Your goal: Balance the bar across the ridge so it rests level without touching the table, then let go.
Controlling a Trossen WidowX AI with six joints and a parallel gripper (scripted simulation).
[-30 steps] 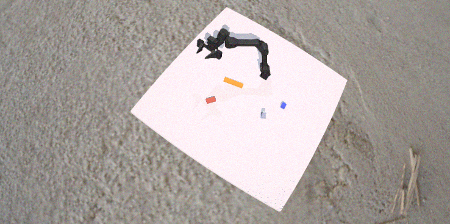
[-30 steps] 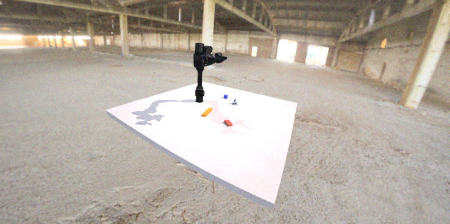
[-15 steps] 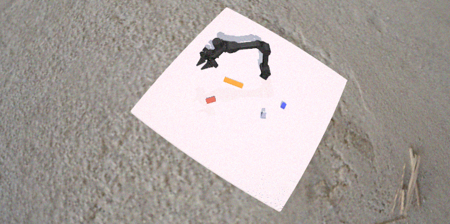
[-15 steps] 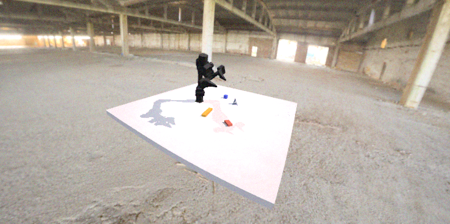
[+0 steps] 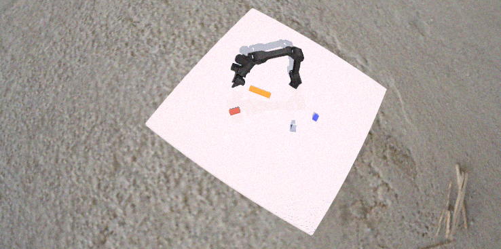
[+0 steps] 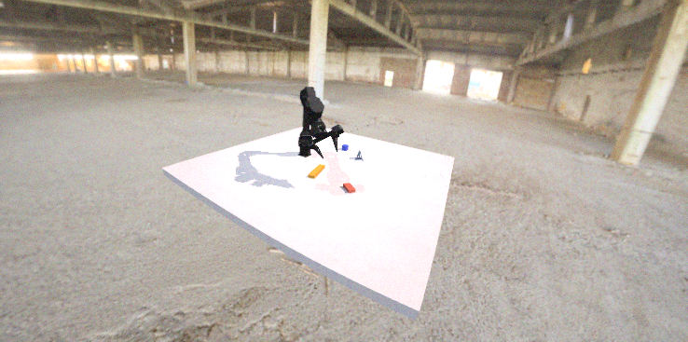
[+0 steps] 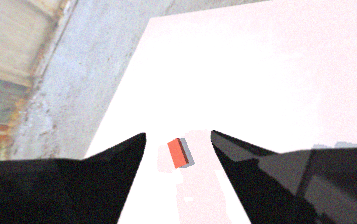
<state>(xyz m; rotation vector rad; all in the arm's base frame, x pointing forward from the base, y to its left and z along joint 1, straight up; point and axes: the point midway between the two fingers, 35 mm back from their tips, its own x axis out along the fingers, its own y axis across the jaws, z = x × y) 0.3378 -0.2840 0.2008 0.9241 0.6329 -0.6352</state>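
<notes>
The bar is 17 cm below my gripper tip, 15 cm behind it and 13 cm to the left of it. Round my gripper tip: blue cube (54 cm to the left, 21 cm behind, 16 cm below); then red block (17 cm below, 8 cm to the left, 7 cm ahead).
</notes>
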